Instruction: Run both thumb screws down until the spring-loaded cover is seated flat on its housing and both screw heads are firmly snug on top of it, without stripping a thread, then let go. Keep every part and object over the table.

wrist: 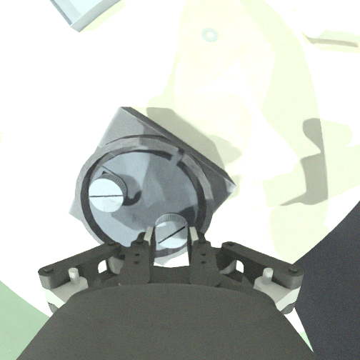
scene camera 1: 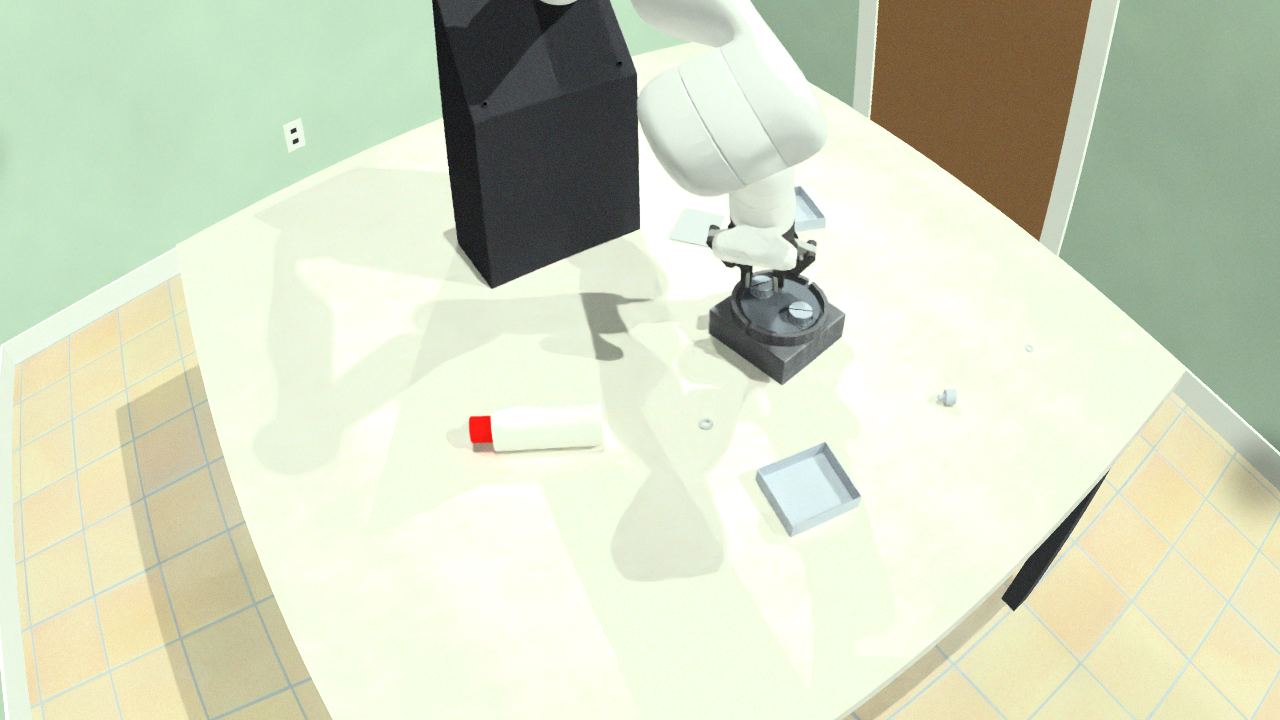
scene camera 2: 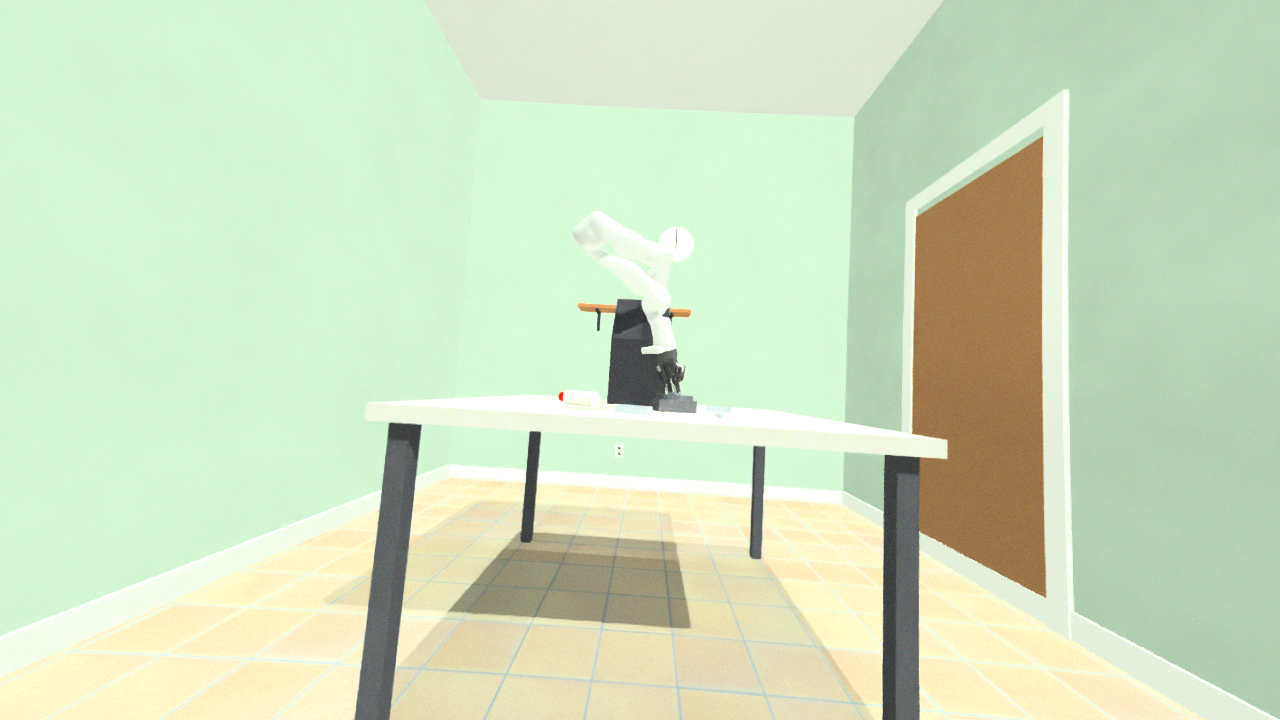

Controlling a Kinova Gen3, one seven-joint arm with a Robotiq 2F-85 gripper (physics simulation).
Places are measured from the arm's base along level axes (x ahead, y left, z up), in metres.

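Pixels of known places: gripper, fingertip midpoint: [scene camera 1: 762, 283].
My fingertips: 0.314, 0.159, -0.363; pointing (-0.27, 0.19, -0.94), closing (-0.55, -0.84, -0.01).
Note:
Ahead of a thing's pixels: the offset from my fingertips to its middle, as dx, dy, dz.
A dark square housing @(+0.036, +0.008, -0.031) [scene camera 1: 747, 351] [scene camera 2: 674, 405] [wrist: 121, 124] stands on the table. A round dark cover @(+0.036, +0.008, -0.017) [scene camera 1: 776, 317] [wrist: 150, 172] lies inside its ring; whether it is seated flat is hard to tell. One slotted thumb screw @(+0.065, +0.021, -0.012) [scene camera 1: 800, 311] [wrist: 106, 194] stands free on the cover, its knurled side showing above it. My gripper [scene camera 1: 762, 281] [scene camera 2: 674, 391] [wrist: 171, 236] points down and is shut on the other thumb screw @(+0.006, -0.004, -0.011) [scene camera 1: 760, 287] [wrist: 170, 236], at the cover's edge nearest the black stand. Its slot runs diagonally in the wrist view. The screw shanks are hidden.
A grey tray @(+0.277, -0.068, -0.049) [scene camera 1: 827, 516] [wrist: 95, 15] and a white bottle with red cap @(+0.095, -0.320, -0.034) [scene camera 1: 546, 428] lie in front. A washer @(+0.139, -0.134, -0.058) [scene camera 1: 706, 428], a small screw-like part @(+0.228, +0.169, -0.049) [scene camera 1: 948, 397] and a tiny ring lie nearby. Another tray @(-0.194, +0.145, -0.049) [scene camera 1: 810, 222], a pale plate @(-0.204, +0.001, -0.057) [scene camera 1: 693, 228] and the black stand [scene camera 1: 559, 179] are behind.

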